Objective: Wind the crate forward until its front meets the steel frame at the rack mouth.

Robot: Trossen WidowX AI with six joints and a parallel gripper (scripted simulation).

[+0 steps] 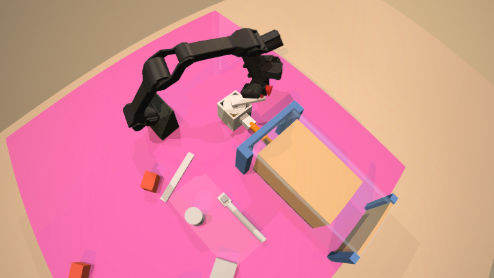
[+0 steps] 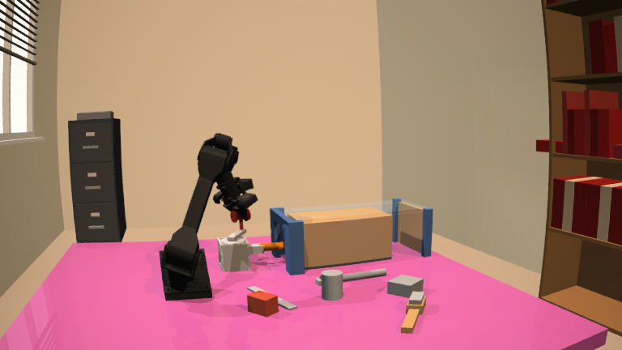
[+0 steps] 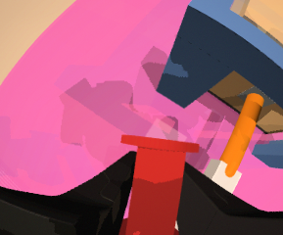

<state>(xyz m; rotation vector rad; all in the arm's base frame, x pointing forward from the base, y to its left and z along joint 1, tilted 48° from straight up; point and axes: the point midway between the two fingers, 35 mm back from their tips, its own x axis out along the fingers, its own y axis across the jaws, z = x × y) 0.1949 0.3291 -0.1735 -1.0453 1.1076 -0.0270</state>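
Right now the winch handle is 4 cm to the right of my gripper tip, 3 cm below it and 3 cm behind it. From my gripper tip the other things lie so: blue steel frame (11 cm ahead, 9 cm to the right, 3 cm below); then winch (11 cm to the right, 10 cm below, 7 cm behind); then red knob (1 cm to the right, 1 cm behind).
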